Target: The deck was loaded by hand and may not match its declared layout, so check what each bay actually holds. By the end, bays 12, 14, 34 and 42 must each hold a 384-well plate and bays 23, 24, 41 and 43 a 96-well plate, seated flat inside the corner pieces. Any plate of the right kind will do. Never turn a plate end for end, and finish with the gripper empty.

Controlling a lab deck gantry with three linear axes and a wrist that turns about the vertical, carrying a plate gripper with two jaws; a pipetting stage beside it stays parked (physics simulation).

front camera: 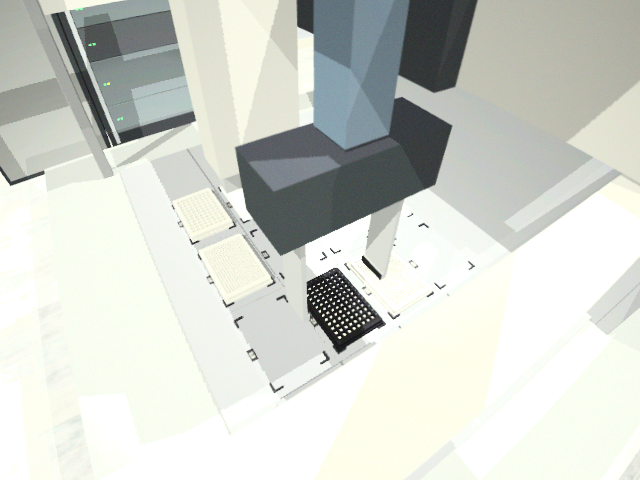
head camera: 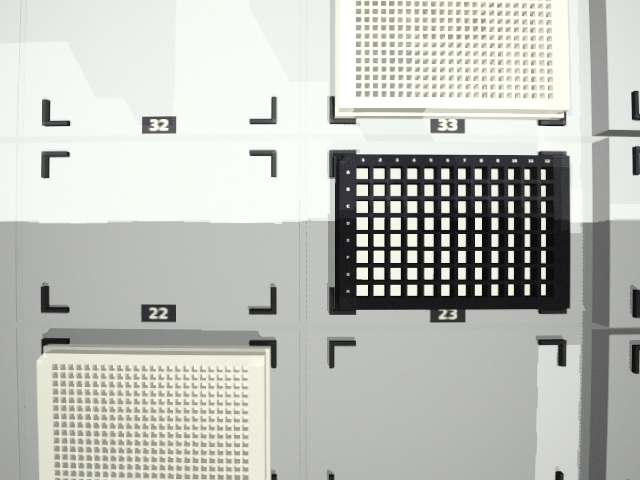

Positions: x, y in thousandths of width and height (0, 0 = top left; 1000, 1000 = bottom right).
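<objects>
Gripper out of frame in the head camera view, visible in the front camera view (527, 601). Black 96-well plate in the front camera view (540, 659), also in the head camera view (645, 482).
</objects>
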